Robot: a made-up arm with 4 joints. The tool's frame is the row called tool.
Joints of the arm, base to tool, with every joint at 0 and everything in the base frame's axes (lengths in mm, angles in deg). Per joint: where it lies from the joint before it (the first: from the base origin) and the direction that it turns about. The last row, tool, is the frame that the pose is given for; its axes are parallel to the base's.
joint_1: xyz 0.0 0.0 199.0 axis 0 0 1
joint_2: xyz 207.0 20.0 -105.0 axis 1 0 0
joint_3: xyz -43.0 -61.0 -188.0 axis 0 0 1
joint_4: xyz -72.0 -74.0 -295.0 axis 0 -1 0
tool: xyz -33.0 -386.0 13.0
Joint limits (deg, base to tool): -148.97..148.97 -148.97..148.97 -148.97..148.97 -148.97..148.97
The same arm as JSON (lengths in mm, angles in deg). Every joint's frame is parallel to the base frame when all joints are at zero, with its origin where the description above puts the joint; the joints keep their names.
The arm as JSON. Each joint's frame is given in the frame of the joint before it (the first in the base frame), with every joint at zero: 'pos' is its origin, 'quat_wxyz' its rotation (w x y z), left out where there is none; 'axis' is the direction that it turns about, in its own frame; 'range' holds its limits. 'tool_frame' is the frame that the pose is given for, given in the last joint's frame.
{"length_unit": "mm", "angle_unit": "deg", "joints": [
  {"joint": "joint_1", "pos": [0.0, 0.0, 199.0], "axis": "+z", "range": [-148.97, 148.97]},
  {"joint": "joint_2", "pos": [207.0, 20.0, -105.0], "axis": "+x", "range": [-148.97, 148.97]},
  {"joint": "joint_3", "pos": [-43.0, -61.0, -188.0], "axis": "+z", "range": [-148.97, 148.97]},
  {"joint": "joint_4", "pos": [-72.0, -74.0, -295.0], "axis": "-y", "range": [-148.97, 148.97]}
], "tool_frame": {"pos": [-33.0, -386.0, 13.0]}}

